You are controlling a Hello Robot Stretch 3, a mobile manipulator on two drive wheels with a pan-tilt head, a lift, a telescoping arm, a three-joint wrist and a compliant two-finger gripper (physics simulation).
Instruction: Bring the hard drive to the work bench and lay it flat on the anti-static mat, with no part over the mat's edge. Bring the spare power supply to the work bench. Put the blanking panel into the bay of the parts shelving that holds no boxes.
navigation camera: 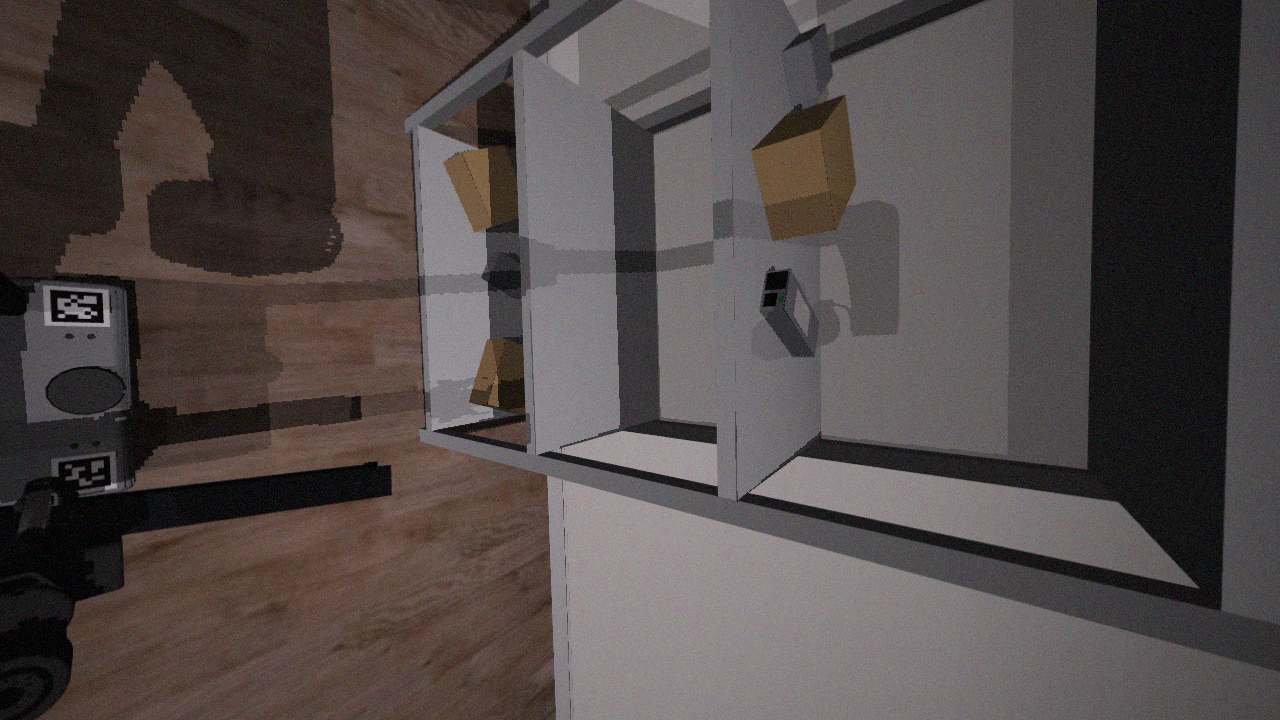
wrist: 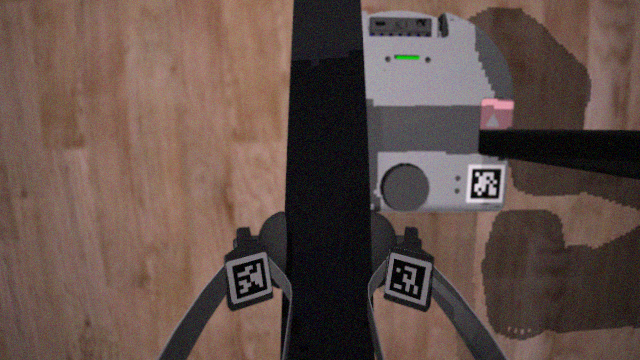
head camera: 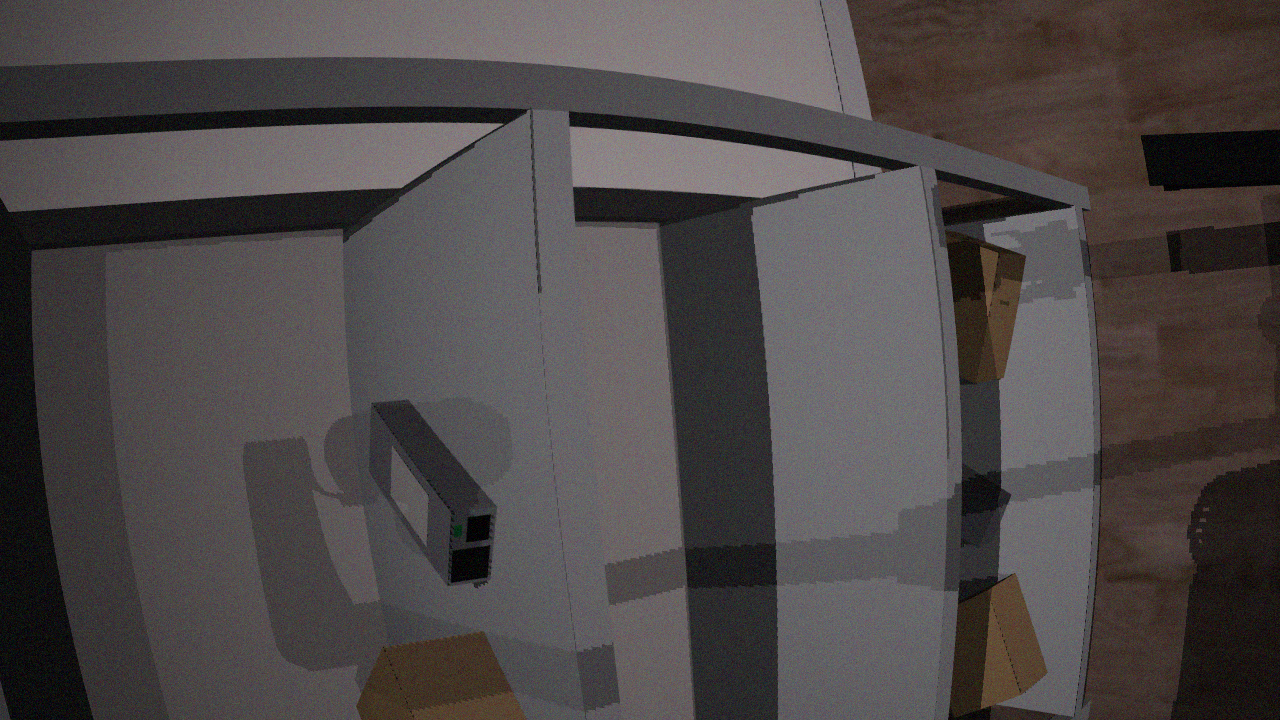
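Where they show: gripper, fingertip midpoint: (navigation camera: pixel 49 519); robot's base at its link origin: (navigation camera: pixel 85 386).
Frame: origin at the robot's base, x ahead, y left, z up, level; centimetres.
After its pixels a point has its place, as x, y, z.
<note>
My gripper (wrist: pixel 325 236) {-2.1, -12.4, 46.1} is shut on the blanking panel (head camera: pixel 1208 159) {20.3, -12.2, 59.4} (navigation camera: pixel 268 497) {14.0, -12.5, 56.4} (wrist: pixel 327 125), a long black strip that runs between its fingertips. The panel is over the wooden floor, apart from the grey parts shelving (head camera: pixel 554 358) {57.2, 0.6, 98.2} (navigation camera: pixel 726 358) {57.1, 3.9, 97.7}. The bay between its two middle boards shows no boxes. A grey unit (head camera: pixel 429 492) {70.1, 10.3, 103.1} (navigation camera: pixel 789 313) {68.5, 10.8, 103.1} with a white label, two black sockets and a green spot stands in the neighbouring bay; it looks like the spare power supply. The hard drive, the work bench and the anti-static mat cannot be made out.
A cardboard box (head camera: pixel 438 676) {70.1, 26.4, 105.2} (navigation camera: pixel 805 170) {66.1, 31.6, 106.3} and a pale grey block (navigation camera: pixel 807 64) {79.1, 55.2, 103.0} are near the grey unit. The end bay holds two cardboard boxes and a dark object (head camera: pixel 982 505) {76.9, 28.9, 12.7} (navigation camera: pixel 505 273) {79.0, 29.5, 12.7}. My base (navigation camera: pixel 76 358) {-0.5, 5.1, 16.0} (wrist: pixel 425 85) stands on the floor before the shelving.
</note>
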